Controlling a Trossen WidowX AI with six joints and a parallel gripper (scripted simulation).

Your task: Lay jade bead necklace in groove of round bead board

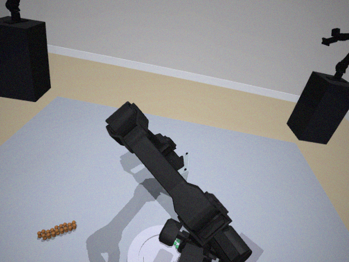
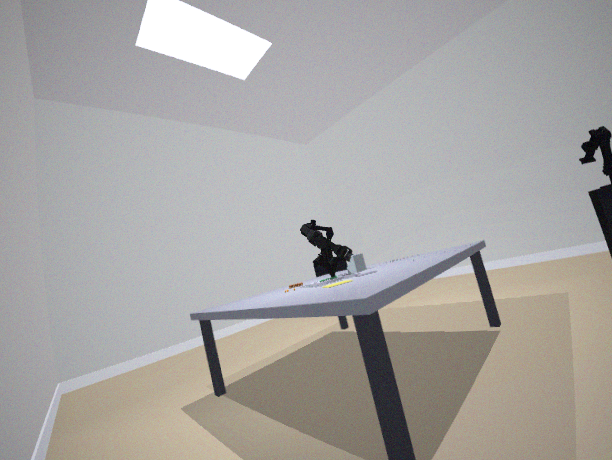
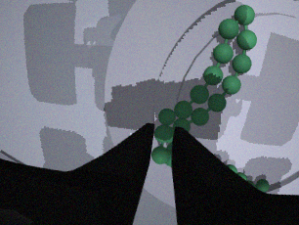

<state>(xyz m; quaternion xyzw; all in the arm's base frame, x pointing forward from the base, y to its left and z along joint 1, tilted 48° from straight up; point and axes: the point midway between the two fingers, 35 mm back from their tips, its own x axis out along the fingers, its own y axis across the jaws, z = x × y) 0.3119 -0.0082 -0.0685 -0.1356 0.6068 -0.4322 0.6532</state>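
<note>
The round bead board lies 10 mm behind my gripper tip, 60 mm to the right of it and 10 mm below it. The rest, counted from my gripper tip: yellow strip (180 mm ahead, 160 mm to the left, 20 mm below); flat grey square (60 mm behind, 170 mm to the left, 20 mm below).
</note>
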